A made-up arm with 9 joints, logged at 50 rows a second.
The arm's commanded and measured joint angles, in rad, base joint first. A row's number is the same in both.
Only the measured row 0 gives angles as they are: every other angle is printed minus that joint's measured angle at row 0.
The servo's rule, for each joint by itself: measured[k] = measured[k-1] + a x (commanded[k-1-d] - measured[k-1]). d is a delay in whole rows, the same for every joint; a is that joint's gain. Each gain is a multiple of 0.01, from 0.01 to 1. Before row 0 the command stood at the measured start. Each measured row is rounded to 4 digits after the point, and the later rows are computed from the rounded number. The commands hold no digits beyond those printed.
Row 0, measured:
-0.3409, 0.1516, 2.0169, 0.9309, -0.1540, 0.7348, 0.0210, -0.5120, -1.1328
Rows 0 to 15, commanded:
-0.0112, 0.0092, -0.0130, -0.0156, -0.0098, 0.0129, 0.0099, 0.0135, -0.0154
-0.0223, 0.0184, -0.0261, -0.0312, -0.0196, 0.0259, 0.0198, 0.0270, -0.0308
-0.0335, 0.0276, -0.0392, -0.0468, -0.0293, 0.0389, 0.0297, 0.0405, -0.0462
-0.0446, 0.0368, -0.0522, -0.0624, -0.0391, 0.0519, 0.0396, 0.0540, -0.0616
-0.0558, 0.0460, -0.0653, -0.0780, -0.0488, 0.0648, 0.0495, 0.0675, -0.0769
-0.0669, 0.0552, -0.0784, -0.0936, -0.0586, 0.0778, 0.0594, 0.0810, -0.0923
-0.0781, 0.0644, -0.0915, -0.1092, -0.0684, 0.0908, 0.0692, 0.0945, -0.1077
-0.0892, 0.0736, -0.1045, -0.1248, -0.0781, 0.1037, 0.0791, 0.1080, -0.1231
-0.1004, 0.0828, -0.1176, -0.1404, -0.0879, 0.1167, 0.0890, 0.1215, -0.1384
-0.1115, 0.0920, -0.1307, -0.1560, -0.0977, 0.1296, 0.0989, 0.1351, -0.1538
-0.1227, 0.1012, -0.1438, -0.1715, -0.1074, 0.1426, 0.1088, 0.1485, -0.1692
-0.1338, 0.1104, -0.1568, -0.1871, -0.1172, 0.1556, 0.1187, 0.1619, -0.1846
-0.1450, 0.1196, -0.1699, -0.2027, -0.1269, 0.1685, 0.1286, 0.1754, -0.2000
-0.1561, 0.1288, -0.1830, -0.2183, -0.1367, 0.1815, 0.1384, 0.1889, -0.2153
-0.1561, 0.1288, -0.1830, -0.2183, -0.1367, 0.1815, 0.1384, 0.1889, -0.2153
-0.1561, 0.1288, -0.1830, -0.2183, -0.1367, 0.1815, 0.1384, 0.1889, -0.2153
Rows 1 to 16, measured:
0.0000, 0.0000, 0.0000, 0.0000, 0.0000, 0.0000, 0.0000, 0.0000, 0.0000
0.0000, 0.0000, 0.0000, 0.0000, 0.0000, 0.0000, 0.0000, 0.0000, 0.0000
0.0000, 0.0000, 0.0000, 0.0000, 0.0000, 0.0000, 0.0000, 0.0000, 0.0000
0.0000, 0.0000, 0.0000, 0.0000, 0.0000, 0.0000, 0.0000, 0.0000, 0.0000
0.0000, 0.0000, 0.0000, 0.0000, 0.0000, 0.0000, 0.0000, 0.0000, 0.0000
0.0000, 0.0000, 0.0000, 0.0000, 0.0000, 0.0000, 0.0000, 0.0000, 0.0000
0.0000, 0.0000, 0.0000, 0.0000, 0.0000, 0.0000, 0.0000, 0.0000, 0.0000
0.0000, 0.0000, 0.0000, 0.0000, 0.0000, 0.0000, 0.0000, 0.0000, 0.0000
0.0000, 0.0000, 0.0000, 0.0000, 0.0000, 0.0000, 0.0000, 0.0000, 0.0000
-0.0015, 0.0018, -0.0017, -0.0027, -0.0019, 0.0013, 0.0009, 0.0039, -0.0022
-0.0042, 0.0051, -0.0049, -0.0075, -0.0053, 0.0038, 0.0026, 0.0106, -0.0062
-0.0080, 0.0096, -0.0094, -0.0142, -0.0099, 0.0073, 0.0050, 0.0193, -0.0118
-0.0128, 0.0150, -0.0150, -0.0224, -0.0154, 0.0118, 0.0081, 0.0294, -0.0188
-0.0184, 0.0212, -0.0215, -0.0319, -0.0217, 0.0171, 0.0118, 0.0404, -0.0269
-0.0247, 0.0280, -0.0289, -0.0424, -0.0287, 0.0232, 0.0161, 0.0522, -0.0361
-0.0316, 0.0353, -0.0370, -0.0538, -0.0362, 0.0300, 0.0209, 0.0645, -0.0461
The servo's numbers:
d 9
a 0.13 0.20 0.13 0.17 0.19 0.10 0.09 0.29 0.14

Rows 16 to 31, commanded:
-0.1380, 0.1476, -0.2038, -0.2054, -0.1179, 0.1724, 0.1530, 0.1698, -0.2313
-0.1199, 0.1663, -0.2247, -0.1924, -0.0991, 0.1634, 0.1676, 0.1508, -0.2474
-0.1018, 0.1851, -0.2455, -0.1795, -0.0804, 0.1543, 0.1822, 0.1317, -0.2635
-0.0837, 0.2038, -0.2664, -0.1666, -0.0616, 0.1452, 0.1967, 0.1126, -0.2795
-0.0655, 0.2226, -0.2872, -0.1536, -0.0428, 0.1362, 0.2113, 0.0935, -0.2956
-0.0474, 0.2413, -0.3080, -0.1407, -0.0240, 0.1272, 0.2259, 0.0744, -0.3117
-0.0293, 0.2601, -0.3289, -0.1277, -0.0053, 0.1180, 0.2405, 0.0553, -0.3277
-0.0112, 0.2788, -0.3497, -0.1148, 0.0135, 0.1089, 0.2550, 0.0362, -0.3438
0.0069, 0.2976, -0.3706, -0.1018, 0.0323, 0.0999, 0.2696, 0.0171, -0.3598
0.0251, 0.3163, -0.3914, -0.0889, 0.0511, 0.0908, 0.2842, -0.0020, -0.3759
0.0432, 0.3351, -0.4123, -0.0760, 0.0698, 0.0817, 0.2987, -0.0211, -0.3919
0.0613, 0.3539, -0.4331, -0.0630, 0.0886, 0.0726, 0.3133, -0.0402, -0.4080
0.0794, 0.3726, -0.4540, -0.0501, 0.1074, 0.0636, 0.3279, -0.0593, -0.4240
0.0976, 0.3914, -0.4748, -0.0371, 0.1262, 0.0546, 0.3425, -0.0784, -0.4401
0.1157, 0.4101, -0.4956, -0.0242, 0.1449, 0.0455, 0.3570, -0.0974, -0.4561
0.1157, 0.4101, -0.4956, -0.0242, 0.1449, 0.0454, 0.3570, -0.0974, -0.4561
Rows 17 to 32, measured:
-0.0391, 0.0430, -0.0458, -0.0659, -0.0442, 0.0374, 0.0261, 0.0771, -0.0569
-0.0471, 0.0510, -0.0551, -0.0786, -0.0525, 0.0453, 0.0318, 0.0900, -0.0683
-0.0555, 0.0592, -0.0649, -0.0918, -0.0611, 0.0537, 0.0378, 0.1031, -0.0803
-0.0642, 0.0676, -0.0752, -0.1053, -0.0699, 0.0626, 0.0442, 0.1163, -0.0927
-0.0732, 0.0762, -0.0858, -0.1192, -0.0789, 0.0719, 0.0509, 0.1295, -0.1056
-0.0825, 0.0849, -0.0967, -0.1334, -0.0880, 0.0816, 0.0579, 0.1428, -0.1188
-0.0921, 0.0937, -0.1079, -0.1478, -0.0973, 0.0916, 0.0651, 0.1562, -0.1323
-0.1004, 0.1007, -0.1177, -0.1598, -0.1048, 0.1006, 0.0717, 0.1657, -0.1439
-0.1076, 0.1063, -0.1262, -0.1697, -0.1109, 0.1087, 0.0777, 0.1724, -0.1539
-0.1116, 0.1146, -0.1363, -0.1758, -0.1122, 0.1151, 0.0845, 0.1716, -0.1647
-0.1127, 0.1249, -0.1478, -0.1786, -0.1097, 0.1199, 0.0920, 0.1656, -0.1763
-0.1113, 0.1369, -0.1605, -0.1788, -0.1041, 0.1233, 0.1001, 0.1558, -0.1885
-0.1077, 0.1503, -0.1743, -0.1767, -0.0960, 0.1255, 0.1088, 0.1433, -0.2012
-0.1022, 0.1648, -0.1890, -0.1728, -0.0859, 0.1266, 0.1180, 0.1289, -0.2144
-0.0951, 0.1801, -0.2045, -0.1673, -0.0741, 0.1267, 0.1277, 0.1131, -0.2280
-0.0865, 0.1961, -0.2207, -0.1606, -0.0610, 0.1258, 0.1379, 0.0963, -0.2420

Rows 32 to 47, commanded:
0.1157, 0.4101, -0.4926, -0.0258, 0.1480, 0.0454, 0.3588, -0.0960, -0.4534
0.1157, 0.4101, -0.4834, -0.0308, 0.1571, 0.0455, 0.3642, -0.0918, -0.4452
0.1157, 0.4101, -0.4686, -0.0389, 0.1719, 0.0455, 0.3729, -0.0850, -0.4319
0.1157, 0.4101, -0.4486, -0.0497, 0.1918, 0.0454, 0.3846, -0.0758, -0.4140
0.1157, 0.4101, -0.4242, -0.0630, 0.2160, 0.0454, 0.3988, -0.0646, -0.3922
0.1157, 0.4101, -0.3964, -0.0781, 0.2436, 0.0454, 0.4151, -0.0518, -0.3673
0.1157, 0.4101, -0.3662, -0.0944, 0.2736, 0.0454, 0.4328, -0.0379, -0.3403
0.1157, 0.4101, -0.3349, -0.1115, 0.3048, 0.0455, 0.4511, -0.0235, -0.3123
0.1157, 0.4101, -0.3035, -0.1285, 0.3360, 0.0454, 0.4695, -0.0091, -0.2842
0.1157, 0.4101, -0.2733, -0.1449, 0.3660, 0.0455, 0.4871, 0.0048, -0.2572
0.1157, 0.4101, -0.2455, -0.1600, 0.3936, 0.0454, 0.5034, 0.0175, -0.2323
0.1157, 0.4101, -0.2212, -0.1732, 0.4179, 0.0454, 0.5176, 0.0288, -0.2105
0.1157, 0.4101, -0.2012, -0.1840, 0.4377, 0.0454, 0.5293, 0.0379, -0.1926
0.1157, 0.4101, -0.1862, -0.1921, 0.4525, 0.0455, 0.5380, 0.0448, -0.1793
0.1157, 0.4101, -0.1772, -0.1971, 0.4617, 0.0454, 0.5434, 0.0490, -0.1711
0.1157, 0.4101, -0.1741, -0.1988, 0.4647, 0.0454, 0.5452, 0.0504, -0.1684
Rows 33 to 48, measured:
-0.0767, 0.2126, -0.2375, -0.1528, -0.0468, 0.1241, 0.1484, 0.0789, -0.2563
-0.0658, 0.2296, -0.2548, -0.1441, -0.0318, 0.1217, 0.1593, 0.0610, -0.2708
-0.0540, 0.2469, -0.2726, -0.1347, -0.0160, 0.1186, 0.1705, 0.0427, -0.2855
-0.0414, 0.2645, -0.2908, -0.1247, 0.0003, 0.1149, 0.1820, 0.0242, -0.3004
-0.0280, 0.2824, -0.3093, -0.1142, 0.0171, 0.1107, 0.1938, 0.0055, -0.3155
-0.0140, 0.3004, -0.3281, -0.1033, 0.0343, 0.1060, 0.2059, -0.0133, -0.3307
0.0005, 0.3186, -0.3472, -0.0920, 0.0518, 0.1009, 0.2182, -0.0322, -0.3460
0.0155, 0.3369, -0.3665, -0.0805, 0.0695, 0.0954, 0.2307, -0.0511, -0.3614
0.0285, 0.3515, -0.3833, -0.0709, 0.0838, 0.0904, 0.2421, -0.0645, -0.3747
0.0398, 0.3632, -0.3975, -0.0632, 0.0960, 0.0859, 0.2526, -0.0736, -0.3857
0.0497, 0.3726, -0.4087, -0.0577, 0.1076, 0.0819, 0.2626, -0.0789, -0.3940
0.0583, 0.3801, -0.4165, -0.0545, 0.1198, 0.0783, 0.2725, -0.0807, -0.3993
0.0658, 0.3861, -0.4207, -0.0537, 0.1335, 0.0750, 0.2826, -0.0793, -0.4014
0.0723, 0.3909, -0.4212, -0.0553, 0.1492, 0.0720, 0.2931, -0.0750, -0.4001
0.0779, 0.3947, -0.4180, -0.0592, 0.1671, 0.0693, 0.3041, -0.0683, -0.3955
0.0828, 0.3978, -0.4113, -0.0652, 0.1873, 0.0669, 0.3157, -0.0595, -0.3878

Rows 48 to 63, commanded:
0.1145, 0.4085, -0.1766, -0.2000, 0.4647, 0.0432, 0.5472, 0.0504, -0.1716
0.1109, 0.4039, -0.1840, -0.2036, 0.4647, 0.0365, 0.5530, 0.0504, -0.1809
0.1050, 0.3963, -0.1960, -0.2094, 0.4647, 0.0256, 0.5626, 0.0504, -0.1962
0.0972, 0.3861, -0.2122, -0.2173, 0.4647, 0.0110, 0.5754, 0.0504, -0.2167
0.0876, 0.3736, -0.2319, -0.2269, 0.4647, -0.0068, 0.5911, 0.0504, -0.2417
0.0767, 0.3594, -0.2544, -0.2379, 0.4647, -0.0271, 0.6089, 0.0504, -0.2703
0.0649, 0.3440, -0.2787, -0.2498, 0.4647, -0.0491, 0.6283, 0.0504, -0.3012
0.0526, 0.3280, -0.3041, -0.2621, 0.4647, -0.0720, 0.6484, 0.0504, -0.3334
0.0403, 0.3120, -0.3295, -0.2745, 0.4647, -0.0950, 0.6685, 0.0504, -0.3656
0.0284, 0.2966, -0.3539, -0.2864, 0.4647, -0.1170, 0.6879, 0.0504, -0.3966
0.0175, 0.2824, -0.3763, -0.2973, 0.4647, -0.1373, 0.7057, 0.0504, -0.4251
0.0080, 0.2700, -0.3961, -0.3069, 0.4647, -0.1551, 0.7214, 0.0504, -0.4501
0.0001, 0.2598, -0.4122, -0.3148, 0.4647, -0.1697, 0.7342, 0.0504, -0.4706
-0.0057, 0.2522, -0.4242, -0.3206, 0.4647, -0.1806, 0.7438, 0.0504, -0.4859
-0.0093, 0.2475, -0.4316, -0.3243, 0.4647, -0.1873, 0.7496, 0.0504, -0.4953
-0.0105, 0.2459, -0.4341, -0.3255, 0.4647, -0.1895, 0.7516, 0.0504, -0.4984
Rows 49 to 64, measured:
0.0871, 0.4003, -0.4014, -0.0731, 0.2096, 0.0648, 0.3279, -0.0491, -0.3772
0.0908, 0.4023, -0.3887, -0.0825, 0.2336, 0.0629, 0.3406, -0.0375, -0.3642
0.0940, 0.4039, -0.3737, -0.0931, 0.2588, 0.0612, 0.3538, -0.0252, -0.3492
0.0968, 0.4051, -0.3570, -0.1045, 0.2844, 0.0596, 0.3673, -0.0128, -0.3328
0.0993, 0.4061, -0.3393, -0.1162, 0.3098, 0.0582, 0.3808, -0.0007, -0.3157
0.1014, 0.4069, -0.3213, -0.1277, 0.3341, 0.0569, 0.3942, 0.0105, -0.2985
0.1033, 0.4075, -0.3037, -0.1386, 0.3566, 0.0558, 0.4071, 0.0204, -0.2818
0.1049, 0.4080, -0.2873, -0.1485, 0.3766, 0.0548, 0.4194, 0.0287, -0.2663
0.1063, 0.4084, -0.2726, -0.1571, 0.3933, 0.0539, 0.4307, 0.0350, -0.2526
0.1074, 0.4084, -0.2601, -0.1644, 0.4069, 0.0528, 0.4412, 0.0395, -0.2413
0.1079, 0.4075, -0.2502, -0.1711, 0.4179, 0.0512, 0.4513, 0.0427, -0.2328
0.1075, 0.4053, -0.2432, -0.1776, 0.4268, 0.0486, 0.4613, 0.0449, -0.2277
0.1062, 0.4015, -0.2392, -0.1843, 0.4340, 0.0448, 0.4716, 0.0465, -0.2262
0.1038, 0.3959, -0.2383, -0.1915, 0.4398, 0.0396, 0.4824, 0.0476, -0.2284
0.1003, 0.3886, -0.2404, -0.1994, 0.4445, 0.0329, 0.4938, 0.0484, -0.2343
0.0957, 0.3797, -0.2454, -0.2080, 0.4483, 0.0247, 0.5059, 0.0490, -0.2437

